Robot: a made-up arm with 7 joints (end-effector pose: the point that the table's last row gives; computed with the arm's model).
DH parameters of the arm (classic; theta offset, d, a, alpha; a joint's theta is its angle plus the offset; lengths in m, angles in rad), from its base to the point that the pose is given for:
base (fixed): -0.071 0 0 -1.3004
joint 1: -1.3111 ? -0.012 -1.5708
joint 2: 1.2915 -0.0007 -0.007 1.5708
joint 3: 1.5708 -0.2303 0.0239 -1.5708
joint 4: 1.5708 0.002 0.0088 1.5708
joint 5: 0 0.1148 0.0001 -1.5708
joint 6: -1.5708 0 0.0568 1.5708
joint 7: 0 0 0 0
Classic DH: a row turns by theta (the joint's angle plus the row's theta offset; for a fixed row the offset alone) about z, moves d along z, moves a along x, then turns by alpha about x.
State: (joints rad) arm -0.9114 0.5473 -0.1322 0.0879 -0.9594 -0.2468 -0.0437
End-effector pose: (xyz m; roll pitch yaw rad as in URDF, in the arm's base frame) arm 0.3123 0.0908 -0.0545 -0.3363 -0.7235 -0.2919
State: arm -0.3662 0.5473 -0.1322 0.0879 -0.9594 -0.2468 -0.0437
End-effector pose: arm 0.2282 0.1359 -0.1954 -0.4110 -0.2027 -0.1083
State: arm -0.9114 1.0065 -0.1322 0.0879 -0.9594 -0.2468 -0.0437
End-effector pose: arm 0.2872 0.1779 0.0115 0.1570 -0.7054 -0.3474
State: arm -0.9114 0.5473 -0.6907 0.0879 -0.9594 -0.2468 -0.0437
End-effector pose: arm 0.2941 0.0100 -0.1217 -0.1323 -0.3485 -0.7768
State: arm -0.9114 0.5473 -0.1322 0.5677 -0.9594 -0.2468 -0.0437
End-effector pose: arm 0.3385 0.1314 -0.1192 -0.4006 -0.3226 0.0004
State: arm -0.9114 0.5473 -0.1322 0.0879 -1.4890 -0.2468 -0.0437
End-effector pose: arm 0.3160 0.0959 -0.0580 -0.9466 -0.6646 -0.1412
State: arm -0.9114 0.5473 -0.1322 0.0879 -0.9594 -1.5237 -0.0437
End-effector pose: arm 0.2551 0.1250 -0.0423 -2.6239 -1.0693 2.2118
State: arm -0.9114 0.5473 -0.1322 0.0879 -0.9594 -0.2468 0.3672
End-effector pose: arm 0.3123 0.0908 -0.0545 -0.6069 -0.5330 0.1612
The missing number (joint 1, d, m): 0.034
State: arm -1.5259 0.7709 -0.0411 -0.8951 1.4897 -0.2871 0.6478
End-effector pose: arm 0.1466 0.0331 0.1111 -2.2511 -0.0498 -2.4949
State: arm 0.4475 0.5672 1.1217 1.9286 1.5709 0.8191 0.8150
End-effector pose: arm -0.2692 0.2115 -0.2007 -2.9946 -0.0246 1.9985
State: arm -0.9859 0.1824 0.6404 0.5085 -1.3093 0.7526 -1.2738
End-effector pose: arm 0.3389 0.0876 -0.1352 -0.8593 -1.3378 -1.0475
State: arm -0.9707 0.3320 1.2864 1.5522 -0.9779 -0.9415 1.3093
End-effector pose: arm 0.2449 0.1756 -0.2687 0.6306 0.9393 -2.7983
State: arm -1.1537 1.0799 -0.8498 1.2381 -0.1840 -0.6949 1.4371
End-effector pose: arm 0.3111 0.2635 -0.0677 0.2913 -1.2002 1.1593
